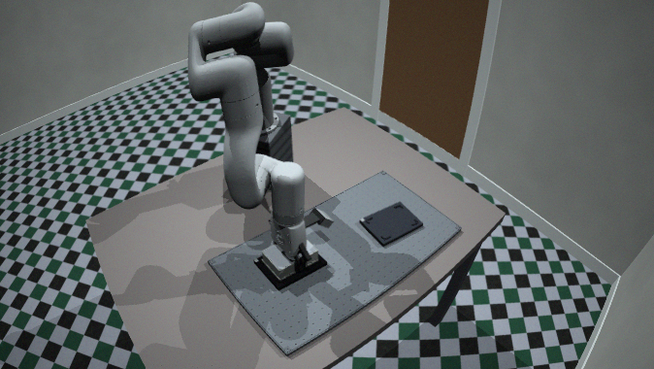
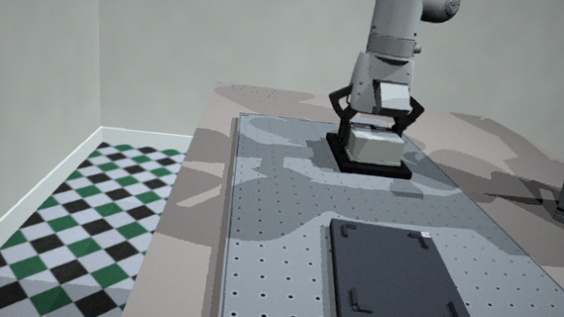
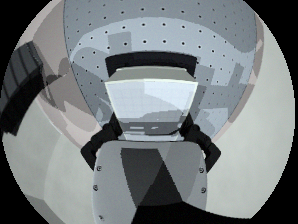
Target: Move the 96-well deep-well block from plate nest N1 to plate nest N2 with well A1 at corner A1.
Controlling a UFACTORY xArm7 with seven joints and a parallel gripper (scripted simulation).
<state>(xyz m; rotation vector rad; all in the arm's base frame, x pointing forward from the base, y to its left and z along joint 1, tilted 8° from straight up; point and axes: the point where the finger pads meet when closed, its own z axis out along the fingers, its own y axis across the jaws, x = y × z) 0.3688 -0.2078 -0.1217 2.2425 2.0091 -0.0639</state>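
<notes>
Right now my hand is right at the 96-well deep-well block. From my hand the other things lie so: plate nest N2: 3 cm below; then white A1 mark: 27 cm to the left, 2 cm below, 2 cm ahead; then plate nest N1: 33 cm to the left, 9 cm ahead, 3 cm below.
</notes>
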